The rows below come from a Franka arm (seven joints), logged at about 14 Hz.
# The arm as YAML. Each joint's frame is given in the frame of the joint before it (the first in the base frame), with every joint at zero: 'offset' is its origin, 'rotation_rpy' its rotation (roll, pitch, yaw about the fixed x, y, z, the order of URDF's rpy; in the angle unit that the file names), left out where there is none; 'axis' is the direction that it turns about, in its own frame. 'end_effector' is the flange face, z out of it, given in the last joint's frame.
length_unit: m
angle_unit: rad
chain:
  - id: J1
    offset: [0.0, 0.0, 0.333]
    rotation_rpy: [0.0, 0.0, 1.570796]
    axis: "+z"
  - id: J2
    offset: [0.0, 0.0, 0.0]
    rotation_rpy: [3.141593, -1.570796, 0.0]
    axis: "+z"
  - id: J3
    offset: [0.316, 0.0, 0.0]
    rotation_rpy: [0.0, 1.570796, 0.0]
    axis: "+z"
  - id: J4
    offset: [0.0, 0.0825, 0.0]
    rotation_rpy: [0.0, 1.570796, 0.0]
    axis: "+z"
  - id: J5
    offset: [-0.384, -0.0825, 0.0]
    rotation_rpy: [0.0, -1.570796, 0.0]
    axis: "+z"
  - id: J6
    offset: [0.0, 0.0, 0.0]
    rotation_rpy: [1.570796, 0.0, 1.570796]
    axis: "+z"
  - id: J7
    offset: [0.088, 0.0, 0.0]
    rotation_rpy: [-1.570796, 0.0, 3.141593]
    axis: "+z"
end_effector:
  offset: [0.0, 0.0, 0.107]
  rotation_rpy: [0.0, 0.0, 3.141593]
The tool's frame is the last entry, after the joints.
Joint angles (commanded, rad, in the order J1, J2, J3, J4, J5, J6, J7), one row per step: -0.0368, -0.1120, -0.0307, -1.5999, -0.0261, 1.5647, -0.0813; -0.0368, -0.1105, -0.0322, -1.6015, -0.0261, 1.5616, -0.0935; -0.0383, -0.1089, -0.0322, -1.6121, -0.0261, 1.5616, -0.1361; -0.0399, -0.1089, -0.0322, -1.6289, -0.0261, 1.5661, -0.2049; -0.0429, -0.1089, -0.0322, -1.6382, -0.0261, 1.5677, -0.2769; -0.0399, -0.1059, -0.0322, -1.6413, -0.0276, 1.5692, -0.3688; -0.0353, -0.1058, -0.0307, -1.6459, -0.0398, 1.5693, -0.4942; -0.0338, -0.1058, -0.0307, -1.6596, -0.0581, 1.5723, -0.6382
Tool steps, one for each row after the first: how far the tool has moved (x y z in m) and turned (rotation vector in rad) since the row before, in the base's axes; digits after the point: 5 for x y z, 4 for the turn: 0.00015, -0.00083, -0.00183, -0.0003, 0.0065, 0.0106; 0.00057, -0.00079, -0.00583, -0.0019, 0.0133, 0.0410; 0.00044, -0.00083, -0.00751, -0.0026, 0.0141, 0.0672; 0.00001, -0.00155, -0.00424, -0.0023, 0.0095, 0.0690; 0.00120, 0.00136, -0.00288, -0.0044, 0.0071, 0.0948; 0.00016, 0.00192, -0.00217, -0.0157, 0.0095, 0.1310; 0.00007, -0.00115, -0.00611, -0.0205, 0.0186, 0.1451
